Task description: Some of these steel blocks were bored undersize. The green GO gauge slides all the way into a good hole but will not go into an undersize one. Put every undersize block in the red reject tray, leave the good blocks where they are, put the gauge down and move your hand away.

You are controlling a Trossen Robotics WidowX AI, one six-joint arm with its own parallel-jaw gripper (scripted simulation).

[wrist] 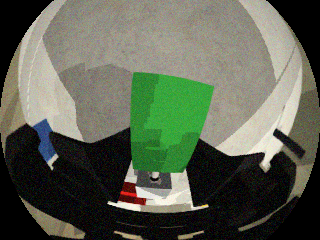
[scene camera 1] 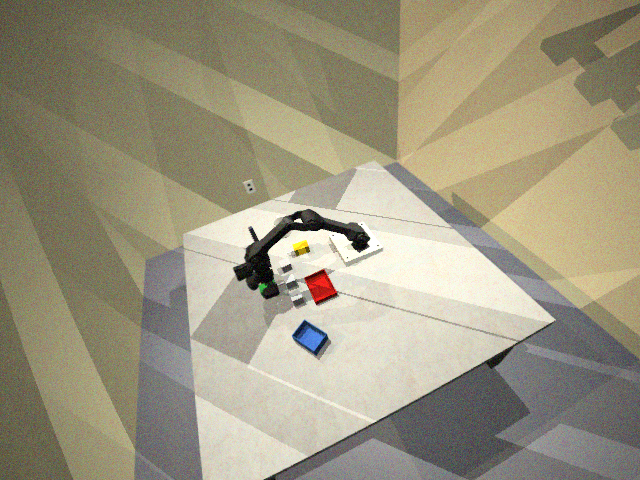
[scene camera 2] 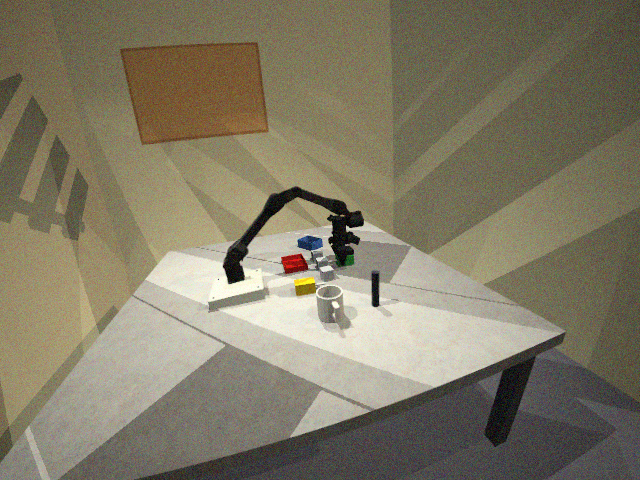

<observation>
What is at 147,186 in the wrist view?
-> A steel block.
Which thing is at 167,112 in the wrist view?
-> A green GO gauge.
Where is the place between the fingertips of my gripper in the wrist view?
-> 161,130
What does my gripper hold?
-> A green GO gauge.
</observation>
